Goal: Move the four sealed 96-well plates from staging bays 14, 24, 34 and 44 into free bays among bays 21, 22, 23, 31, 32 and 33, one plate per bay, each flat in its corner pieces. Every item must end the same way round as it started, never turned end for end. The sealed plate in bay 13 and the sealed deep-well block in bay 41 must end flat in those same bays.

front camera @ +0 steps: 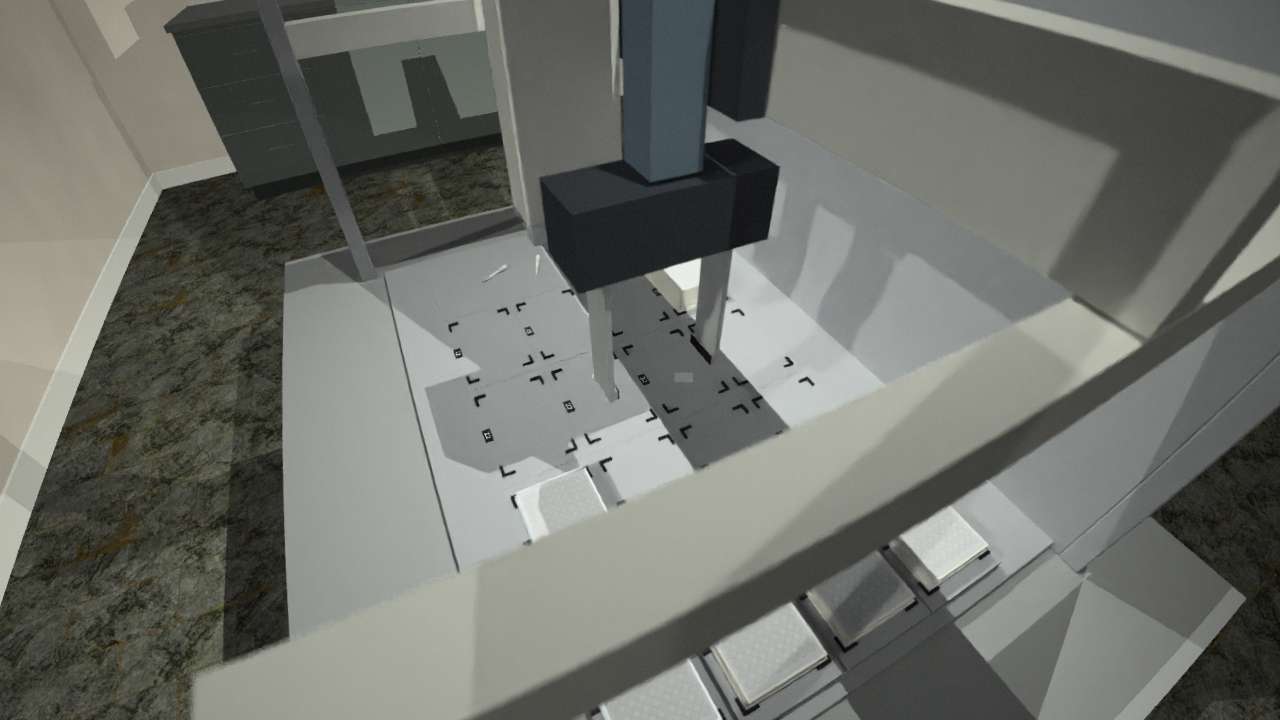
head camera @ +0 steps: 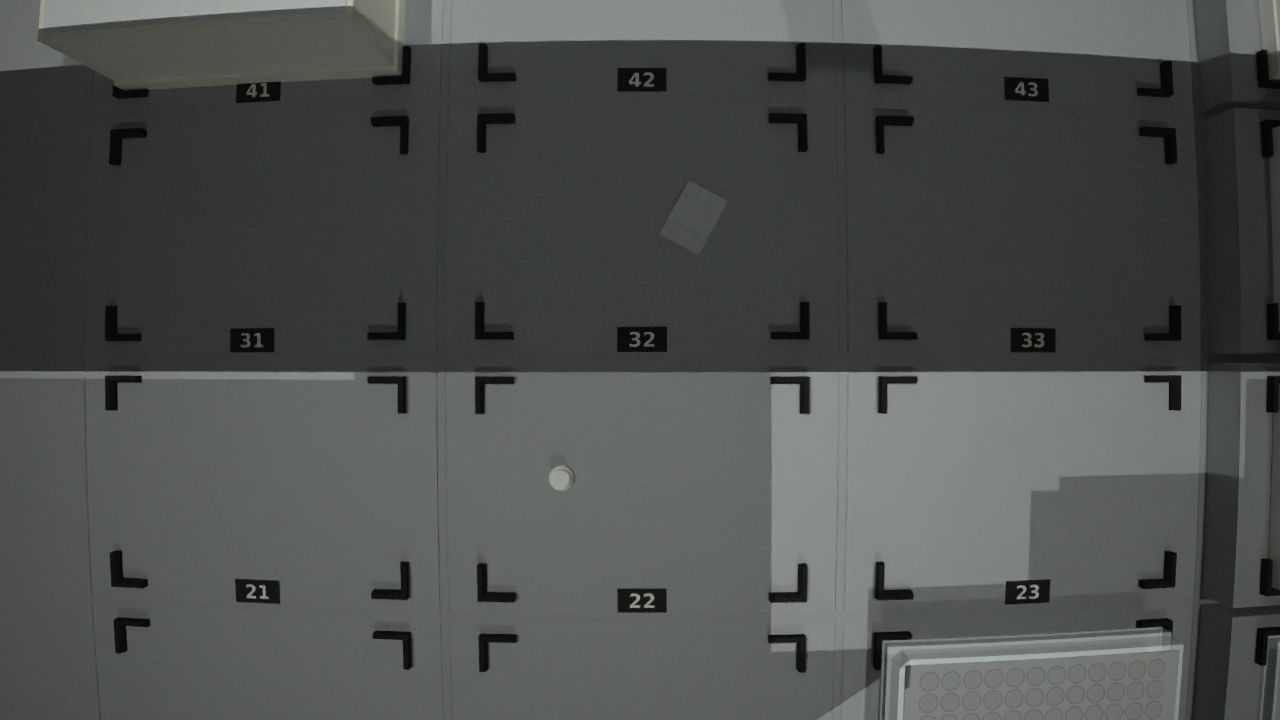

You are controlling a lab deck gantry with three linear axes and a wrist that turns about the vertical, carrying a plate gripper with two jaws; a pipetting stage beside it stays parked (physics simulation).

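Observation:
My gripper is open and empty, its two jaws hanging above the deck bays in the front view; the jaws do not show in the head view. Four sealed plates, in bay 44, bay 34, bay 24 and bay 14, lie in the staging row, partly behind the front beam. The sealed plate in bay 13 shows in part. The sealed deep-well block stands in bay 41, partly cut off. Bays 21, 22, 23, 31, 32 and 33 hold no plates.
A small pale square lies in bay 32. A small round white cap lies in bay 22. Two thin white sticks lie at the deck's back left. A broad beam crosses the front view.

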